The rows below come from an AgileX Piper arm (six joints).
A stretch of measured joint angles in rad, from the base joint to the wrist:
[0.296, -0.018, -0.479, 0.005, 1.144, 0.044]
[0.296, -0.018, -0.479, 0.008, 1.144, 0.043]
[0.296, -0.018, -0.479, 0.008, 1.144, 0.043]
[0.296, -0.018, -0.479, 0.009, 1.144, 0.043]
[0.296, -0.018, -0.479, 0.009, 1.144, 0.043]
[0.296, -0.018, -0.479, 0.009, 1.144, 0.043]
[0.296, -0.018, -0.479, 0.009, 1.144, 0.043]
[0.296, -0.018, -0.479, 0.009, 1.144, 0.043]
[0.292, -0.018, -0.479, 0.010, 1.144, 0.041]
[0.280, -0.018, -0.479, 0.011, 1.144, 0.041]
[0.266, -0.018, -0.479, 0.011, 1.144, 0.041]
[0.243, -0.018, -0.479, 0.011, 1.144, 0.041]
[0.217, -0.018, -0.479, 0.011, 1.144, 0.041]
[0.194, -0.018, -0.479, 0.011, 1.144, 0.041]
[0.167, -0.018, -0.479, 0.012, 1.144, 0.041]
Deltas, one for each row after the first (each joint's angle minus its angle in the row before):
[0.000, 0.000, 0.000, 0.003, 0.000, -0.001]
[0.000, 0.000, 0.000, 0.000, 0.000, 0.000]
[0.000, 0.000, 0.000, 0.001, 0.000, 0.000]
[0.000, 0.000, 0.000, 0.000, 0.000, 0.000]
[0.000, 0.000, 0.000, 0.000, 0.000, 0.000]
[0.000, 0.000, 0.000, 0.000, 0.000, 0.000]
[0.000, 0.000, 0.000, 0.000, 0.000, 0.000]
[-0.004, 0.000, 0.000, 0.001, 0.000, -0.002]
[-0.012, 0.000, 0.000, 0.001, 0.000, 0.000]
[-0.014, 0.000, 0.000, 0.000, 0.000, 0.000]
[-0.023, 0.000, 0.000, 0.000, 0.000, 0.000]
[-0.026, 0.000, 0.000, 0.000, 0.000, 0.000]
[-0.023, 0.000, 0.000, 0.000, 0.000, 0.000]
[-0.027, 0.000, 0.000, 0.001, 0.000, 0.000]

